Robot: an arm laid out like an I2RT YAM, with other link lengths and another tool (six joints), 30 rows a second.
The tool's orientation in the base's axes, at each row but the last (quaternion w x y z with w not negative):
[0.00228, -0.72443, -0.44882, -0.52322]
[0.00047, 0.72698, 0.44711, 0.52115]
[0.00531, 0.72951, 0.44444, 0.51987]
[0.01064, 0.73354, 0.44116, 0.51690]
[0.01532, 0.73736, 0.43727, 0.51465]
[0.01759, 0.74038, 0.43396, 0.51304]
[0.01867, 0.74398, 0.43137, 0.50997]
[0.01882, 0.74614, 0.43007, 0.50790]
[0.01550, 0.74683, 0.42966, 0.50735]
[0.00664, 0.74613, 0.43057, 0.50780]
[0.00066, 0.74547, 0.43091, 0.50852]
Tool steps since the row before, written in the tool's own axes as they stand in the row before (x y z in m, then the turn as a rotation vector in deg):
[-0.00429, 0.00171, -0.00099, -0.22, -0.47, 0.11]
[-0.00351, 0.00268, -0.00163, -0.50, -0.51, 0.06]
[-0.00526, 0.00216, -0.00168, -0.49, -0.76, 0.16]
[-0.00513, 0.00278, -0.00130, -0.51, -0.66, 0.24]
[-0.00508, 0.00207, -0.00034, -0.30, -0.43, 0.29]
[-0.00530, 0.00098, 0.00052, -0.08, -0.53, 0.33]
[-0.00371, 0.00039, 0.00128, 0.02, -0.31, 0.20]
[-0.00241, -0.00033, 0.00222, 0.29, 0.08, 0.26]
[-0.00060, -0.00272, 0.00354, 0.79, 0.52, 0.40]
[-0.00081, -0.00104, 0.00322, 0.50, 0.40, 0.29]
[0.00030, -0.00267, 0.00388, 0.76, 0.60, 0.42]
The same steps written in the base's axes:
[0.00015, -0.00427, -0.00202, -0.23, 0.19, -0.44]
[0.00031, -0.00465, -0.00066, -0.31, 0.01, -0.64]
[-0.00023, -0.00551, -0.00218, -0.40, 0.21, -0.80]
[0.00038, -0.00565, -0.00193, -0.27, 0.17, -0.80]
[0.00059, -0.00478, -0.00265, -0.07, 0.19, -0.56]
[0.00050, -0.00389, -0.00373, -0.08, 0.42, -0.47]
[0.00084, -0.00217, -0.00319, -0.04, 0.29, -0.23]
[0.00124, -0.00048, -0.00301, 0.28, 0.25, 0.13]
[0.00096, 0.00278, -0.00341, 0.73, 0.36, 0.63]
[0.00171, 0.00150, -0.00263, 0.53, 0.20, 0.41]
[0.00126, 0.00357, -0.00282, 0.79, 0.30, 0.64]

